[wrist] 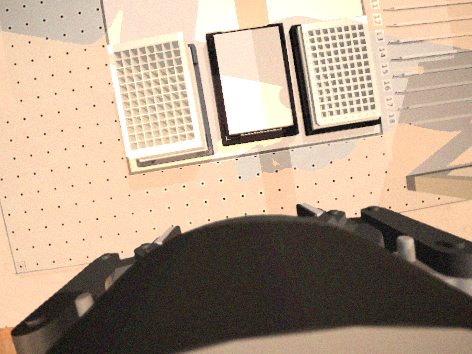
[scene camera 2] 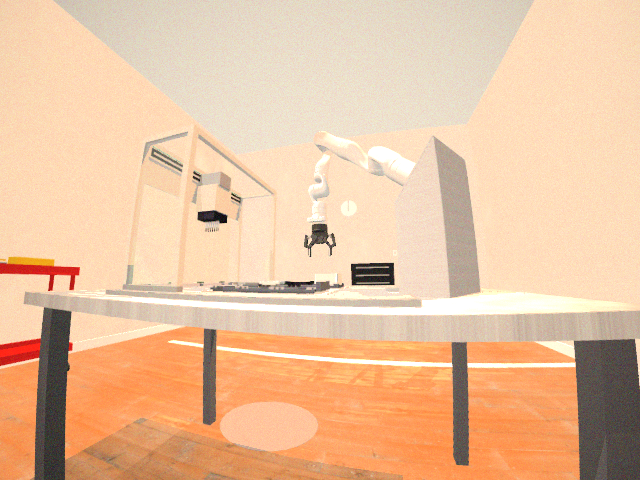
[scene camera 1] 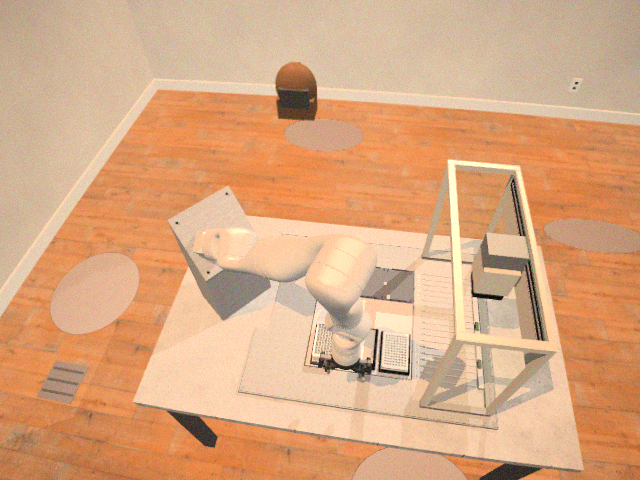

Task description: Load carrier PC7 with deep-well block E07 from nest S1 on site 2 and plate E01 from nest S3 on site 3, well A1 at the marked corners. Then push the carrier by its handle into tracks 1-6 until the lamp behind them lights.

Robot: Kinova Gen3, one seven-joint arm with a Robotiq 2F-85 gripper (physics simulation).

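Places are measured from the arm's base along level axes (x back, y right, z up), in metres.
Pixels of known places: gripper, fingertip midpoint: (scene camera 2: pixel 319 256) (scene camera 1: pixel 344 372); arm's base, link origin: (scene camera 2: pixel 433 188) (scene camera 1: pixel 209 244).
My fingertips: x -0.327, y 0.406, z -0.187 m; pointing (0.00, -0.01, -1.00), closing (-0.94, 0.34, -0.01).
Note:
Ahead of a thing's pixels: the offset from my fingertips to its top centre. "spot": to the spot under its first point.
The tall white deep-well block {dx +0.018, dy -0.149, dz -0.080 m} (scene camera 1: pixel 323 338) (wrist: pixel 157 95) stands in the left nest in the wrist view. A lower white plate with small square wells {dx -0.191, dy -0.077, dz -0.107 m} (scene camera 1: pixel 395 351) (wrist: pixel 342 72) sits in the right nest. Between them is a black-rimmed nest with a smooth pale middle {spot: dx -0.091, dy -0.115, dz -0.107 m} (wrist: pixel 255 82). No ID marks on these are readable. The dark grey carrier {dx -0.186, dy -0.359, dz -0.104 m} (scene camera 1: pixel 403 279) lies farther back, partly hidden behind the arm; no block or plate shows on its visible part. My gripper (scene camera 1: pixel 344 367) (scene camera 2: pixel 320 253) (wrist: pixel 240 227) is open and empty, high above the front of the nests.
Grooved tracks (scene camera 1: pixel 439 315) (wrist: pixel 435 40) lie right of the nests, numbers 11 to 18 partly readable. A pale gantry frame (scene camera 1: pixel 455 289) (scene camera 2: pixel 188 206) stands over the table's right side, with a hanging head {dx -0.452, dy -0.115, dz +0.268 m} (scene camera 1: pixel 498 273) (scene camera 2: pixel 212 198). The arm's grey pedestal (scene camera 1: pixel 235 291) (scene camera 2: pixel 457 222) stands opposite.

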